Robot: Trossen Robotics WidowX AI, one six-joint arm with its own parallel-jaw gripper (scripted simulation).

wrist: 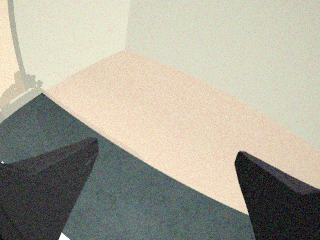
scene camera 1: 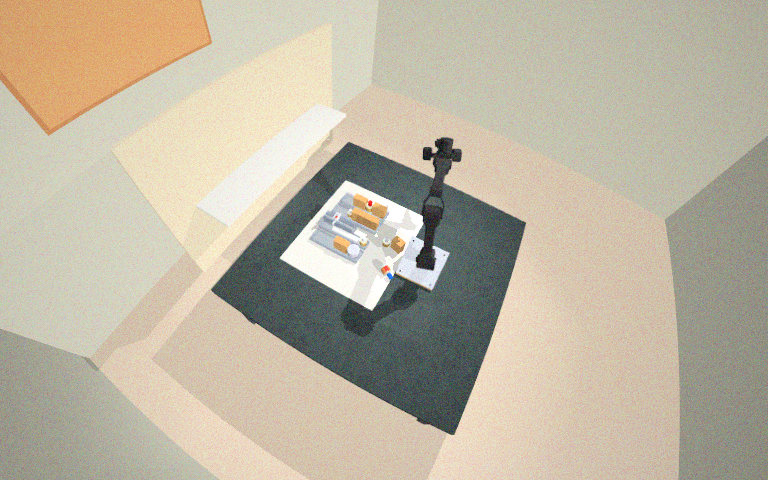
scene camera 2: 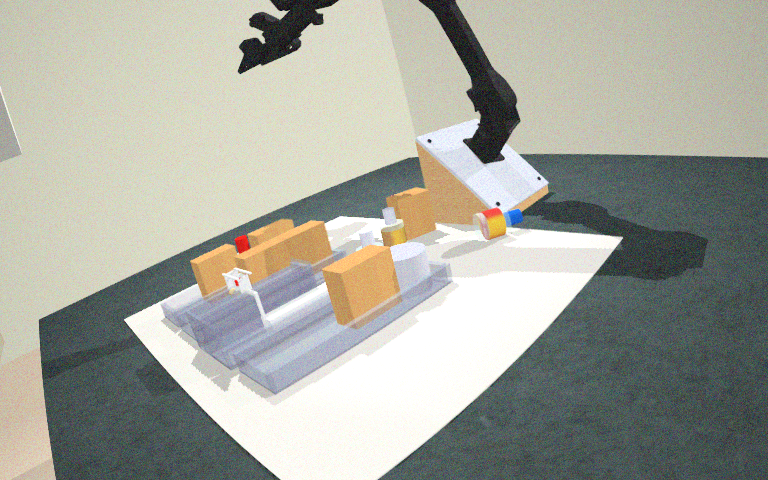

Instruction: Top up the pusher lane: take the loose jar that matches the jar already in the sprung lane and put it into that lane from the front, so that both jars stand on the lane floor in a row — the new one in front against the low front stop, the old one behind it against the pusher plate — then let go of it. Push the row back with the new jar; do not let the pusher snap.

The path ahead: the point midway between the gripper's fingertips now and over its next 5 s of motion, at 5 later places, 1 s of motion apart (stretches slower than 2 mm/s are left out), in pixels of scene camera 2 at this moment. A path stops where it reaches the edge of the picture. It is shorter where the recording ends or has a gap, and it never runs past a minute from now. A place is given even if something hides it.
My gripper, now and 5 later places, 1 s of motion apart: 250, 68; 373, 183; 387, 216; 392, 232; 378, 181; 388, 229
